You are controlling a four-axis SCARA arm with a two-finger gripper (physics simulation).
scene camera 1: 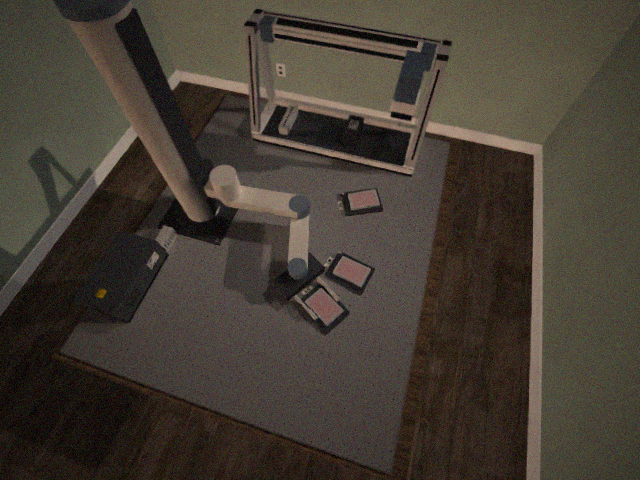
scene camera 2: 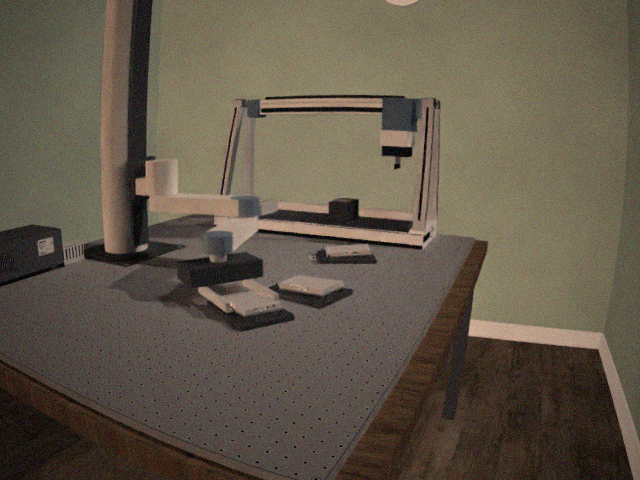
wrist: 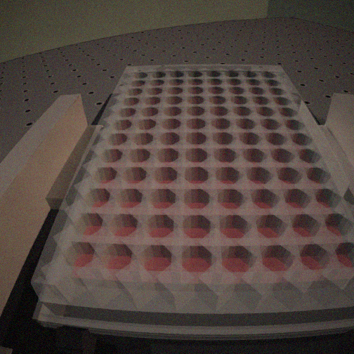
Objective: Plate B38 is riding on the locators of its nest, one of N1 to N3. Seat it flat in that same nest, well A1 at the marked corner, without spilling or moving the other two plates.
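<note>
A clear plate with red-filled wells (scene camera 1: pixel 324 304) (scene camera 2: pixel 258 305) (wrist: pixel 196 210) is at the front black nest (scene camera 1: pixel 326 329) (scene camera 2: pixel 263 321). My gripper (scene camera 1: pixel 327 310) (scene camera 2: pixel 253 303) (wrist: pixel 206 111) is shut on this plate, one pale finger along each long side. The plate overlaps the nest; whether it lies flat or slightly above it is hard to tell. Dark nest edges show beside it in the wrist view. A second plate (scene camera 1: pixel 352 271) (scene camera 2: pixel 311 285) is in the nest close behind, and a third plate (scene camera 1: pixel 362 198) (scene camera 2: pixel 347 250) is farther back. Plate labels and the marked corner are not readable.
A gantry frame (scene camera 1: pixel 330 153) (scene camera 2: pixel 330 234) stands at the back, with a black block (scene camera 1: pixel 353 129) (scene camera 2: pixel 343 209) on its base. A dark box (scene camera 1: pixel 121 273) (scene camera 2: pixel 25 250) is at the left by the arm's column (scene camera 1: pixel 149 118) (scene camera 2: pixel 117 129). The middle nest is close to my right-hand finger.
</note>
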